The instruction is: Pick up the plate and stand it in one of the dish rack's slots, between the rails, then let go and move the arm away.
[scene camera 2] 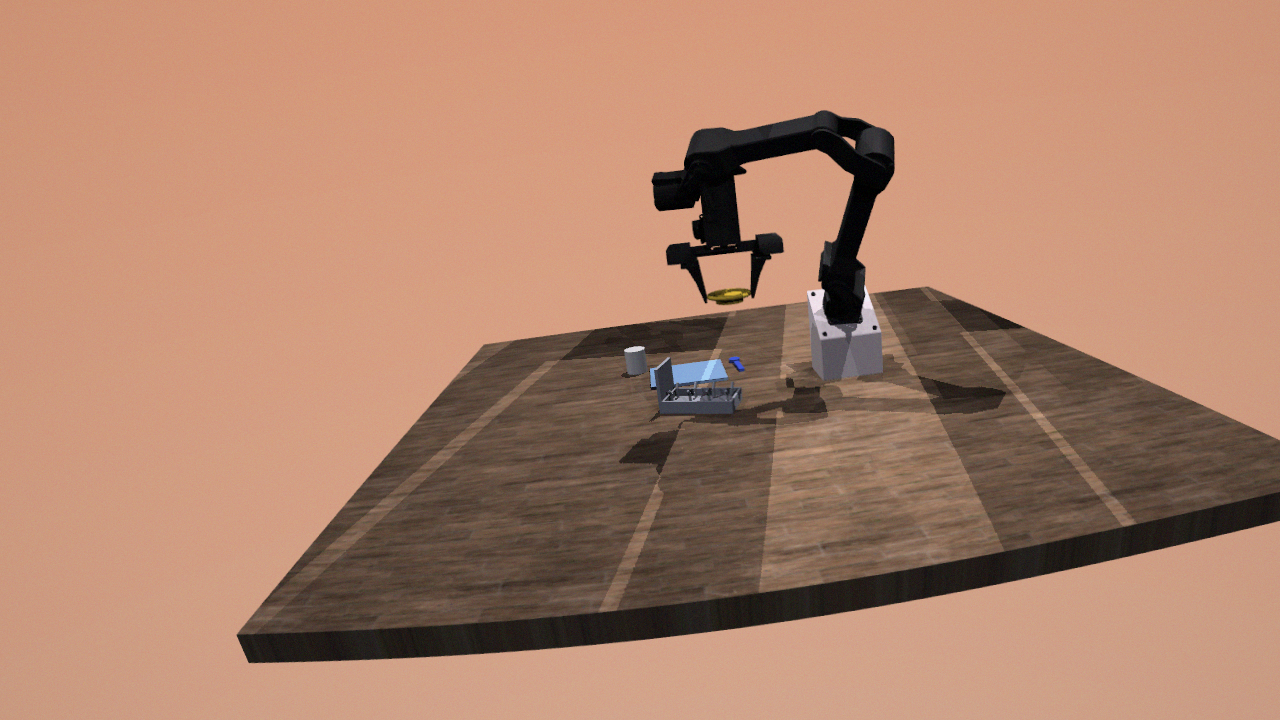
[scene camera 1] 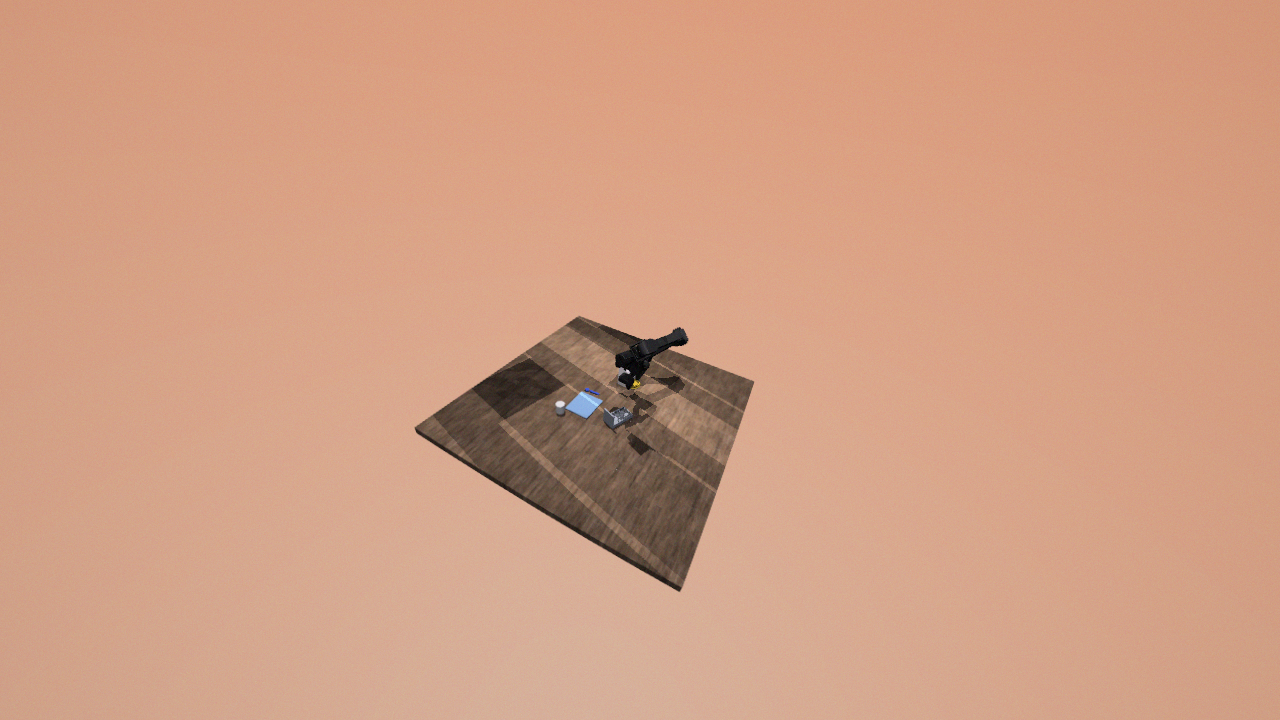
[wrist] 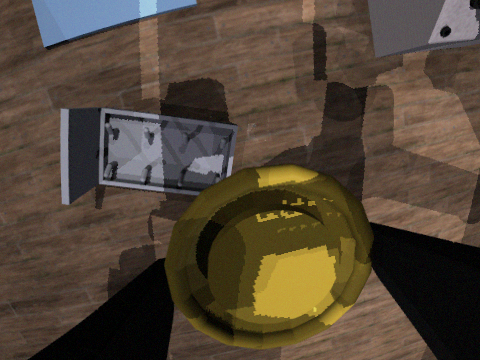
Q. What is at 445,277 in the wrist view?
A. My gripper.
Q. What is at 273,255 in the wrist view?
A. A yellow plate.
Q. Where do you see a grey dish rack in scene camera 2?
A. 721,400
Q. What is my gripper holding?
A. A yellow plate.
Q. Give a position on a grey dish rack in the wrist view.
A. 131,149
